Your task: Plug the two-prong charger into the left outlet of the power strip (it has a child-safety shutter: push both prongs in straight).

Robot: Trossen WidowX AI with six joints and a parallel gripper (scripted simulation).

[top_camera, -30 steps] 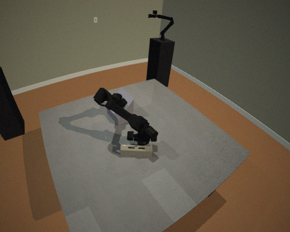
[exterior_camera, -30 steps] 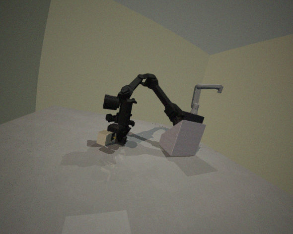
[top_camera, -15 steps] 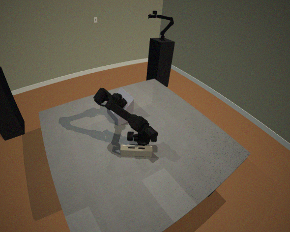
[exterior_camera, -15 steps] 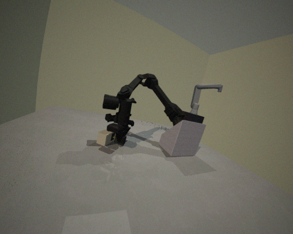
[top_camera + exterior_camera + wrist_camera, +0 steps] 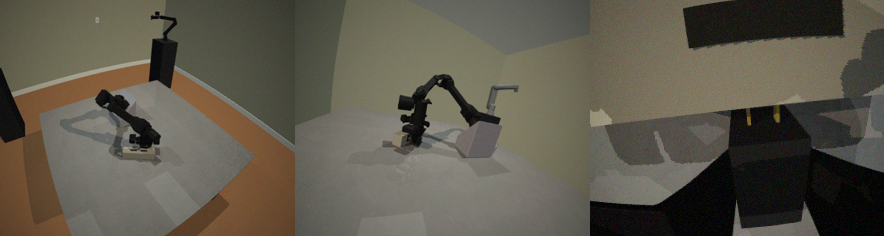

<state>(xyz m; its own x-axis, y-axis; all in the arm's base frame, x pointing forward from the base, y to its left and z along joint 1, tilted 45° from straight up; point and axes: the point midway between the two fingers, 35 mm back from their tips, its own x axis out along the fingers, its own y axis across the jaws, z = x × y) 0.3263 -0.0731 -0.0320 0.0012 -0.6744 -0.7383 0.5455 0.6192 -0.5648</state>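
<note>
Right now the black two-prong charger is 10 mm to the right of my gripper tip, 10 mm ahead of it and 10 mm above it.
</note>
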